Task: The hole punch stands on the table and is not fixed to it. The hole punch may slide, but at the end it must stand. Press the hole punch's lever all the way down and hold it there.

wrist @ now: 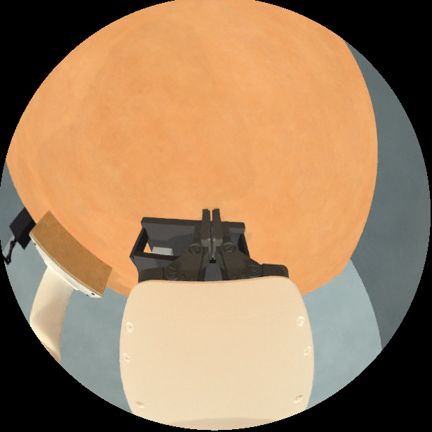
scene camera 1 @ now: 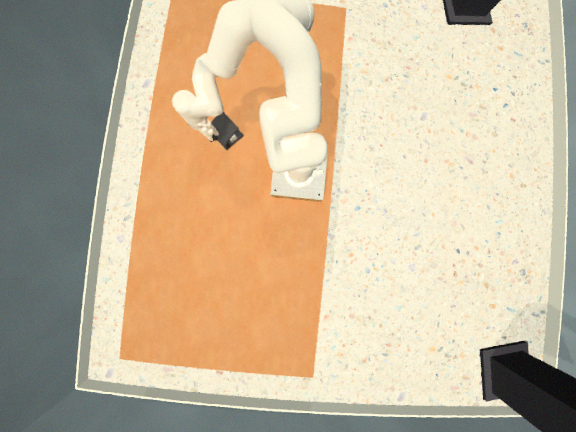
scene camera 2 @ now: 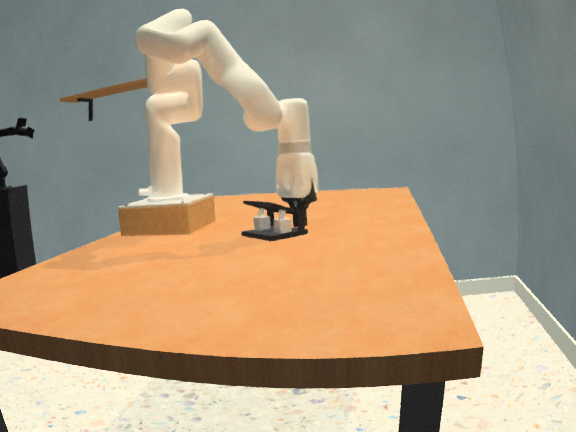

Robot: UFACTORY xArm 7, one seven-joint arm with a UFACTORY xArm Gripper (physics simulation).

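Pixels of known places: gripper, between the fingertips: (scene camera 1: 212,138) (scene camera 2: 300,226); arm's base, origin of its link: (scene camera 1: 299,172) (scene camera 2: 167,199).
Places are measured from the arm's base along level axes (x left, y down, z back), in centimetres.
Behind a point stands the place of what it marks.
The black hole punch (scene camera 1: 226,131) {x -21.0, y 1.4, z -29.1 cm} (scene camera 2: 272,234) {x -28.9, y 7.1, z -30.2 cm} (wrist: 170,221) stands upright on its flat base on the table, with two light grey blocks under its lever. The lever (scene camera 2: 262,204) {x -27.7, y 0.4, z -28.4 cm} is up and slopes: its end towards the arm's base is high, and it drops towards my gripper. My gripper (scene camera 1: 214,138) {x -20.8, y 7.0, z -36.8 cm} (scene camera 2: 302,229) {x -20.8, y 7.0, z -36.8 cm} (wrist: 211,219) points down, shut and empty, at the low end of the lever, with its fingertips down near the base plate's edge. In the wrist view the fingers cover the punch's right part. Whether they touch the punch is hidden.
The orange table (scene camera 1: 220,260) {x 34.2, y 8.3, z -37.9 cm} (scene camera 2: 280,295) {x -74.1, y 8.3, z -31.7 cm} (wrist: 215,110) bears the punch. The arm's mounting block (scene camera 1: 297,192) {x 8.2, y 0.0, z -1.5 cm} (scene camera 2: 155,220) {x -11.9, y 4.3, z 1.3 cm} (wrist: 75,250) stands left of the punch in the second scene view. A long table edge lies behind my gripper, away from the mounting block.
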